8 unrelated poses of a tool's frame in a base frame.
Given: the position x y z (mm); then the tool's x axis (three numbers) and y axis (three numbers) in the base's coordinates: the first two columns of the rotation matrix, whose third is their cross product.
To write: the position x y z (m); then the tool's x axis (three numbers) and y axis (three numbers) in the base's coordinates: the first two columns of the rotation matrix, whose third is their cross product. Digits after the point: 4 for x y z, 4 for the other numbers.
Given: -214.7, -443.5, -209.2, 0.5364, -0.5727, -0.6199, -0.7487, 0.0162, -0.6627
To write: -0.2147, -0.4435, -0.2092, 0.5364, -0.5727, -0.6199, -0.7487, 0.0162, -0.6627
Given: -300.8, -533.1, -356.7, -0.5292, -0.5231, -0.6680, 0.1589, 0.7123, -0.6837
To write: -0.3008, -0.5331, -0.3567, -0.5292, -0.5231, -0.6680, 0.1589, 0.7123, -0.6837
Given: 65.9, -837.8, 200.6, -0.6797, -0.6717, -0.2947, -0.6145, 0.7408, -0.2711
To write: 0.0659, -0.8378, 0.2006, -0.6797, -0.6717, -0.2947, -0.6145, 0.7408, -0.2711
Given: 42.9, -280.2, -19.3, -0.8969, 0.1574, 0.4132, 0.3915, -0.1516, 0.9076
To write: 0.0429, -0.2802, -0.0193, -0.8969, 0.1574, 0.4132, 0.3915, -0.1516, 0.9076
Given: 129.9, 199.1, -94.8, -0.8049, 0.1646, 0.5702, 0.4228, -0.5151, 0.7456
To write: 0.1299, 0.1991, -0.0948, -0.8049, 0.1646, 0.5702, 0.4228, -0.5151, 0.7456
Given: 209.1, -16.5, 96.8, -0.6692, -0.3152, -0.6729, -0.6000, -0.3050, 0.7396
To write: 0.2091, -0.0165, 0.0968, -0.6692, -0.3152, -0.6729, -0.6000, -0.3050, 0.7396
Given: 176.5, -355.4, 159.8, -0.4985, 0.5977, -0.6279, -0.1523, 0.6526, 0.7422
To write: 0.1765, -0.3554, 0.1598, -0.4985, 0.5977, -0.6279, -0.1523, 0.6526, 0.7422
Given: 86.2, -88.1, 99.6, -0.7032, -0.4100, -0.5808, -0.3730, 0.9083, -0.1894
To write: 0.0862, -0.0881, 0.0996, -0.7032, -0.4100, -0.5808, -0.3730, 0.9083, -0.1894
